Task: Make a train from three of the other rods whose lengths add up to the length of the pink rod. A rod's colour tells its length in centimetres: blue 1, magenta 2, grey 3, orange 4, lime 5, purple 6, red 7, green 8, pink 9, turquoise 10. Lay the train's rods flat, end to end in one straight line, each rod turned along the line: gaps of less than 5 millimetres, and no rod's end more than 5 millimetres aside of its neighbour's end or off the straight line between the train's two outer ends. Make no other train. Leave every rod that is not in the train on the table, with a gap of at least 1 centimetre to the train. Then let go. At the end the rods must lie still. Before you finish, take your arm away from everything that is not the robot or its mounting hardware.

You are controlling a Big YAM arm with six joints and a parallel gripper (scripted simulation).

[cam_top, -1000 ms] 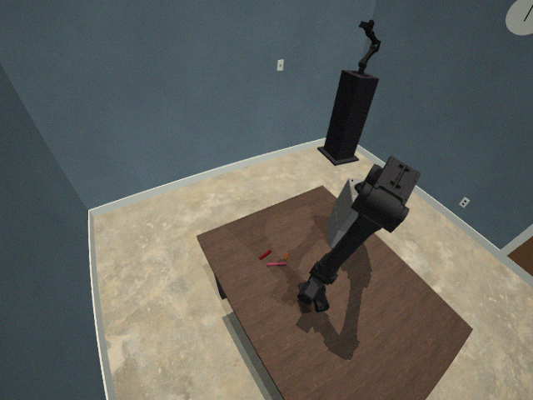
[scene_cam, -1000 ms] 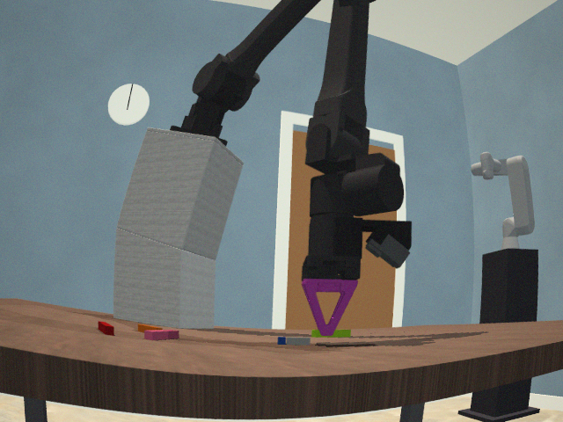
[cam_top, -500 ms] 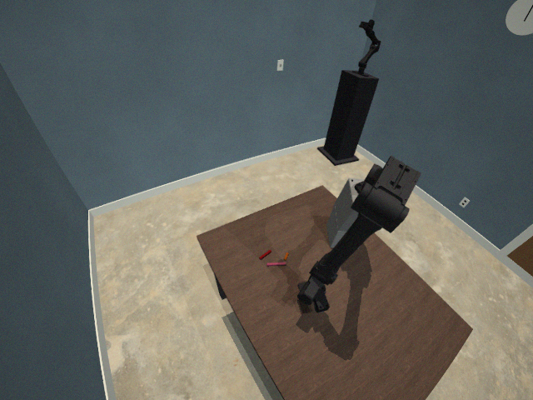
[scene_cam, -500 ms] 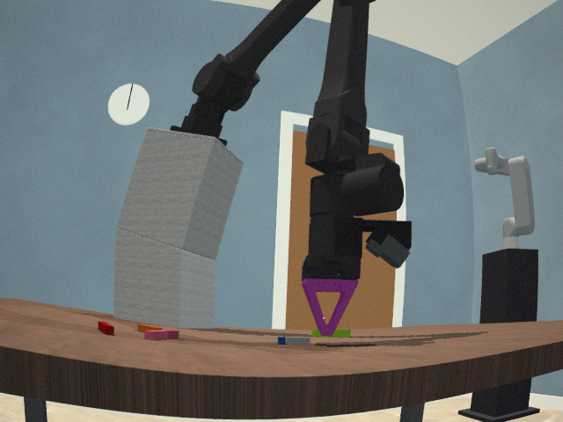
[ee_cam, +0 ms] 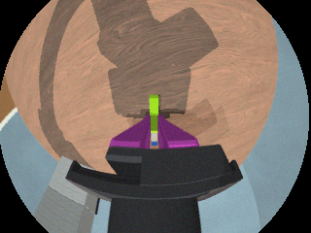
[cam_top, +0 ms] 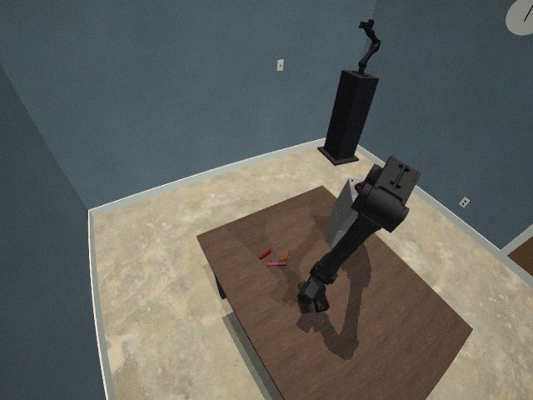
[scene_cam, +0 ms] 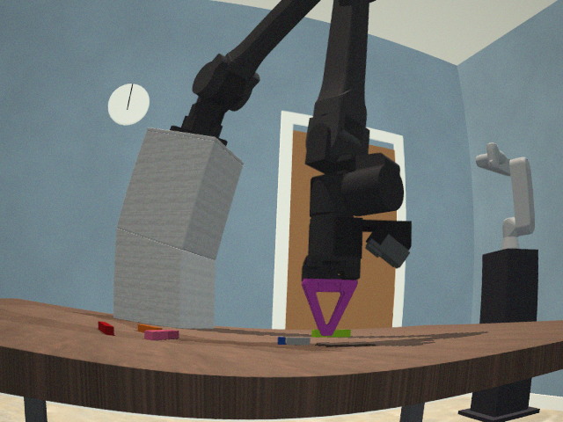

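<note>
Now: hand 10 mm to the right of the lime rod and 10 mm above it. Round my hand: grey rod: 10 mm behind, 40 mm to the right, 20 mm below; blue rod: 10 mm behind, 60 mm to the right, 20 mm below; pink rod: 50 mm ahead, 210 mm to the right, 20 mm below.
</note>
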